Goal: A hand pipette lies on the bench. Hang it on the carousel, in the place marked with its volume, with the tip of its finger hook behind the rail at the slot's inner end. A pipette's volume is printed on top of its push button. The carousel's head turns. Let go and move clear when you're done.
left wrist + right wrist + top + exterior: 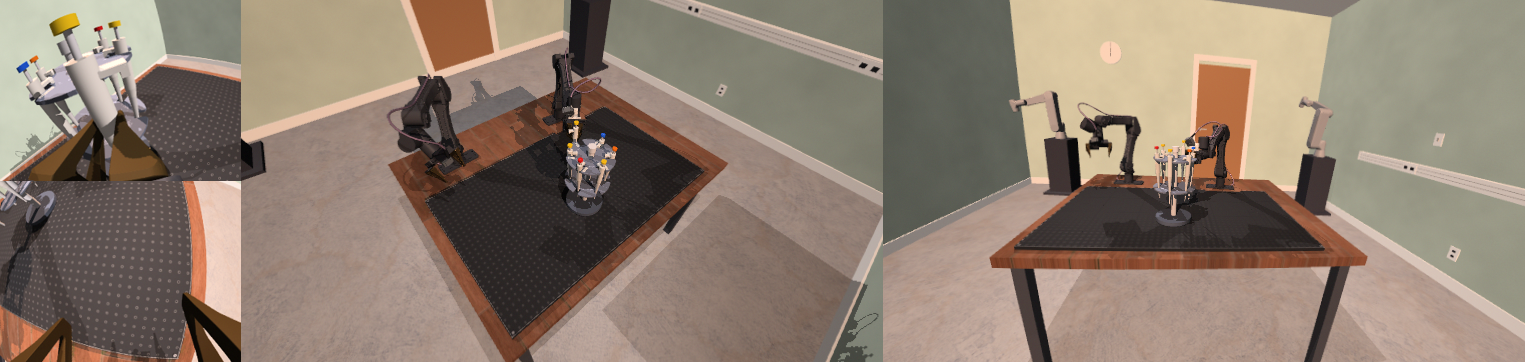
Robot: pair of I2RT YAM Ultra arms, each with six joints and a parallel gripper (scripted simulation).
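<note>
The pipette is 2 cm below my left hand, 1 cm to the right of it and 1 cm behind it.
</note>
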